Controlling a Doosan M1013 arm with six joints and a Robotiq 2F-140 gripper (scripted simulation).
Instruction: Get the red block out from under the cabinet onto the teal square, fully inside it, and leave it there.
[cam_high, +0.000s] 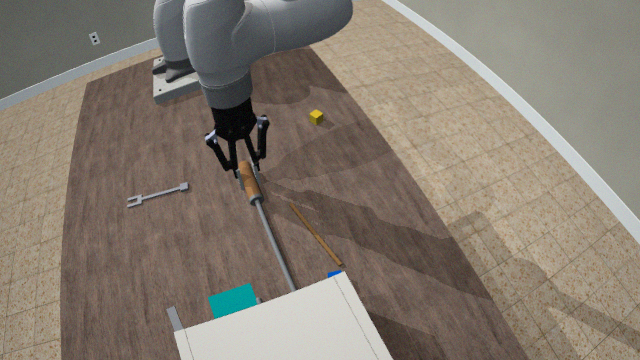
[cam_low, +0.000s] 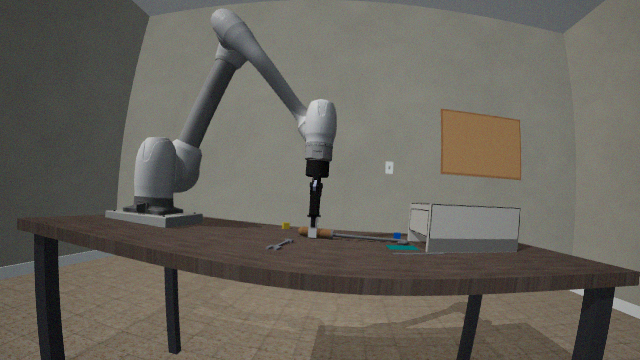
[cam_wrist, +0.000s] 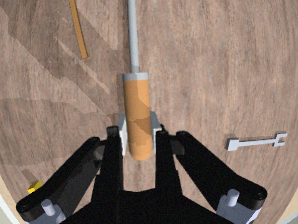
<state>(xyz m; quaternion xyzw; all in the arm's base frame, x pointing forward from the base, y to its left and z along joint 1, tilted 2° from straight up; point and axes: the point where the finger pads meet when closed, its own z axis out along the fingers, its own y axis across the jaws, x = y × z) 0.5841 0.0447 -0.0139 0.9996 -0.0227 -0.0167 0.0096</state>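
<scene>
Now: hand 180 mm short of the thin wooden stick, 80 mm to the right of it and 30 mm above it. Round my hand: yellow block: 220 mm to the left, 120 mm behind, 20 mm below; then hook tool: 130 mm ahead, 40 mm to the right, 20 mm below; then grey wrench: 220 mm to the right, 70 mm behind, 30 mm below.
</scene>
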